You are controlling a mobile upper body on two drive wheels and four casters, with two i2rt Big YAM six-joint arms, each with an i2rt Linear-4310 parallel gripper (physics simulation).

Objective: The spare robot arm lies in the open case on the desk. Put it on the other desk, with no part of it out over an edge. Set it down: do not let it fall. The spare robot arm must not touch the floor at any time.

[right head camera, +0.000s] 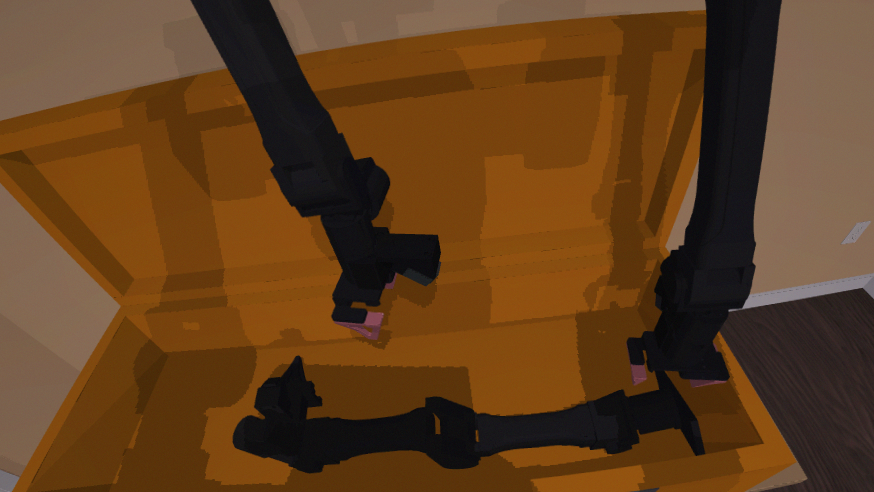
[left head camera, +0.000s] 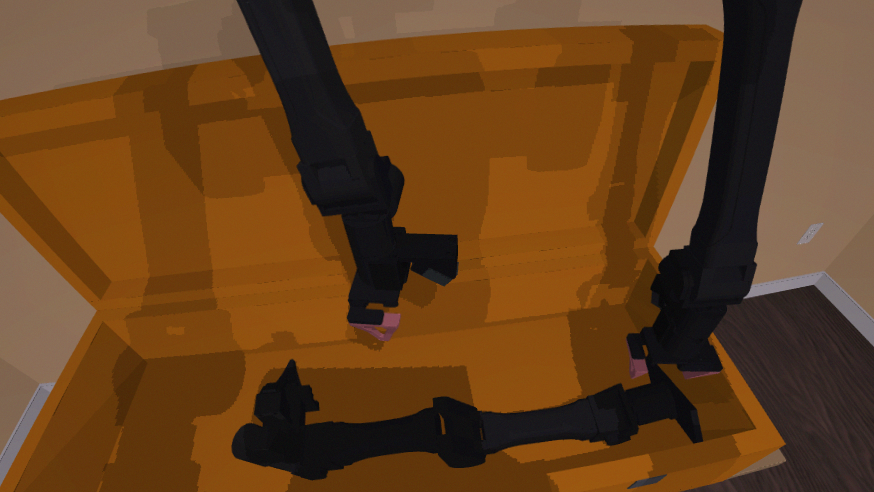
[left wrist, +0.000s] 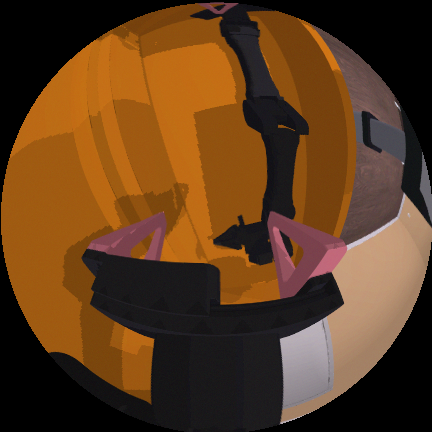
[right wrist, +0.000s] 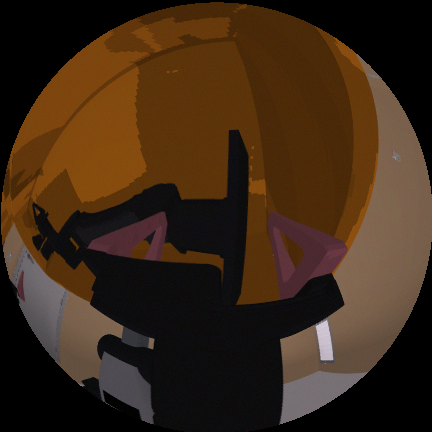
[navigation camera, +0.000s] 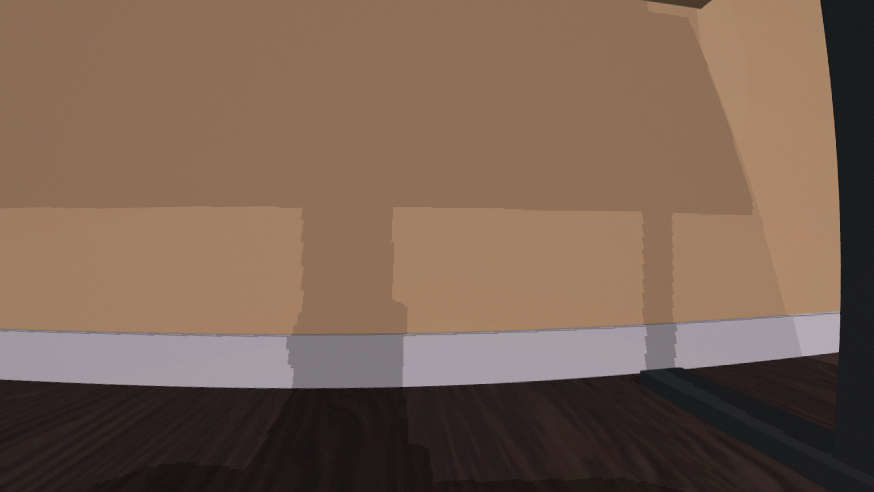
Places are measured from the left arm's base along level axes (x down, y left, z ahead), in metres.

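Where they show: left gripper, between the fingertips: (right head camera: 381, 312) (left head camera: 390, 313) (left wrist: 216, 217); right gripper, between the fingertips: (right head camera: 662, 382) (left head camera: 657, 375) (right wrist: 217, 217).
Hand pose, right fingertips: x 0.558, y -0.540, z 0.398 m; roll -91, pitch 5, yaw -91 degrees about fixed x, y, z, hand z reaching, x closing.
Observation:
After its pixels a point has its place.
The black spare robot arm (left head camera: 532, 427) (right head camera: 532, 429) (left wrist: 282, 160) (right wrist: 202, 222) @[x 0.567, y -0.525, z 0.387 m] lies lengthwise in the open orange case (left head camera: 538, 134) @[x 0.244, y -0.337, z 0.680 m] (right head camera: 538, 122) @[x 0.229, y -0.345, z 0.681 m] (left wrist: 325, 125) @[x 0.566, y -0.181, z 0.223 m] (right wrist: 310, 125) @[x 0.537, y -0.604, z 0.478 m]. Its flat base plate stands upright at the right end in the head views; its folded end is at the left. My left gripper (right head camera: 380, 305) @[x 0.412, y -0.088, z 0.450 m] (left wrist: 216, 217) @[x 0.412, y -0.088, z 0.450 m] is open and empty, above and behind the folded end, apart from it. My right gripper (left head camera: 667, 373) @[x 0.558, y -0.540, z 0.398 m] (right head camera: 672, 380) @[x 0.558, y -0.540, z 0.398 m] (right wrist: 217, 217) @[x 0.558, y -0.540, z 0.398 m] is open above the base-plate end; in the right wrist view the plate shows between its pink fingers. Contact cannot be told. The other desk cannot be made out.
The raised case lid stands behind both arms, close to the wall. The case's right wall is beside my right gripper. Dark wooden floor (left head camera: 813, 366) @[x 1.410, y -1.743, z 0.792 m] (right head camera: 813, 378) @[x 1.409, y -1.545, z 0.796 m] lies beyond it. The navigation camera shows a dark post (navigation camera: 857, 244) @[x 1.179, y -0.590, z 0.650 m] and a foot bar (navigation camera: 733, 421) @[x 1.390, y -0.560, z 0.771 m] at the right.

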